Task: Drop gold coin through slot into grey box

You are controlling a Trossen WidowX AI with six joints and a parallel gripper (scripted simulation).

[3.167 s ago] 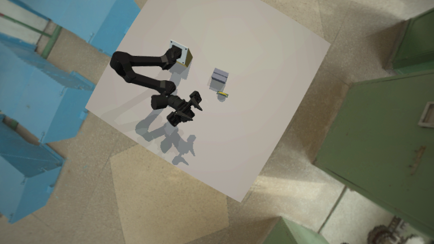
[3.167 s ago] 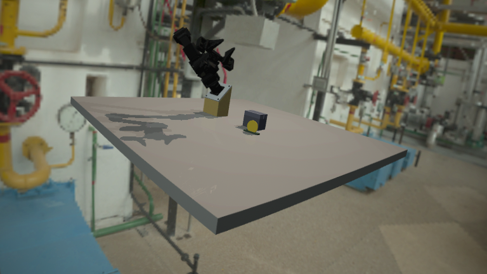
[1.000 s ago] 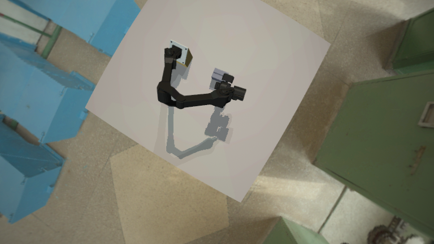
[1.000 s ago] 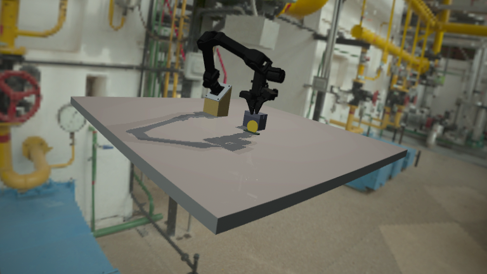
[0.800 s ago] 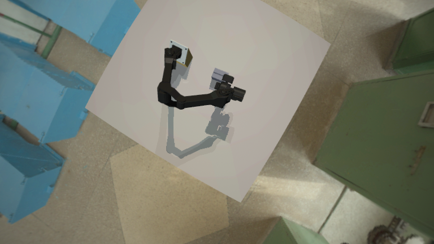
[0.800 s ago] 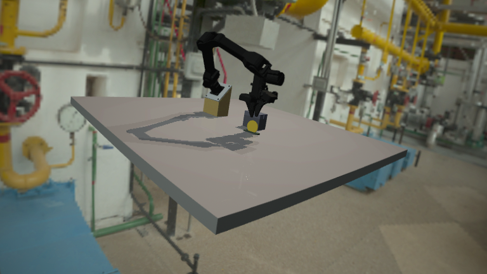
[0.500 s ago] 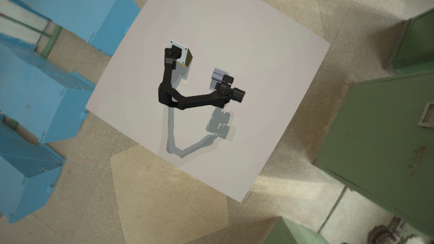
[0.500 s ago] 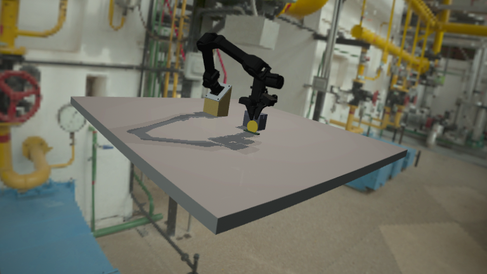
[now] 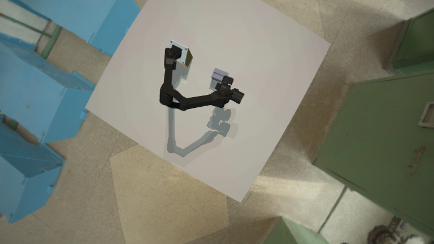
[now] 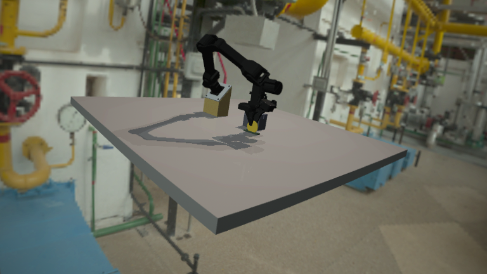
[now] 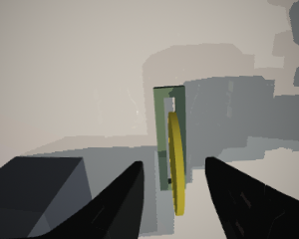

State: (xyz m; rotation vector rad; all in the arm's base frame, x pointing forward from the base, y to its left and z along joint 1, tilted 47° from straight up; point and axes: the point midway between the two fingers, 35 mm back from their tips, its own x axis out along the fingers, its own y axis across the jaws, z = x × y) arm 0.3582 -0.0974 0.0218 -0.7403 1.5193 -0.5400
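My gripper tip is 1 cm above the gold coin.
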